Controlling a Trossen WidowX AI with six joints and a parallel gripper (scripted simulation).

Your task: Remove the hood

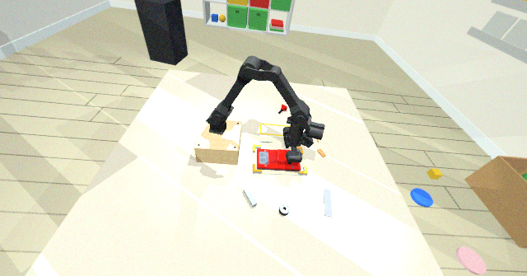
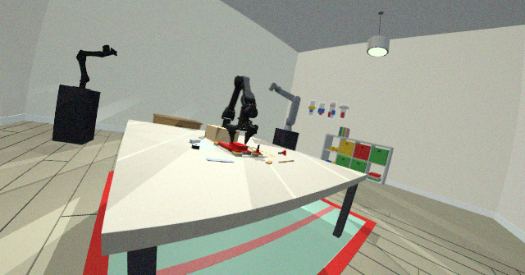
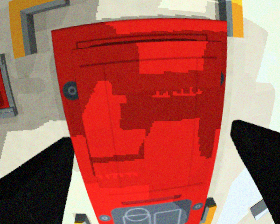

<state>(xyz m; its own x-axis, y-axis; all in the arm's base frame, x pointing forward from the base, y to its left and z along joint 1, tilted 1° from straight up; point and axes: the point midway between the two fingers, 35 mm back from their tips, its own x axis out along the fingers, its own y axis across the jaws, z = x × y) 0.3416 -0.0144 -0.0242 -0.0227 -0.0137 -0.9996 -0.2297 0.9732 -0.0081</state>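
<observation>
Now: gripper tip 1 cm above the red hood. From my gripper tip the other things lie so: wooden stick 12 cm ahead, 27 cm to the left, 5 cm below; brown block 17 cm ahead, 11 cm to the left, 5 cm below.
</observation>
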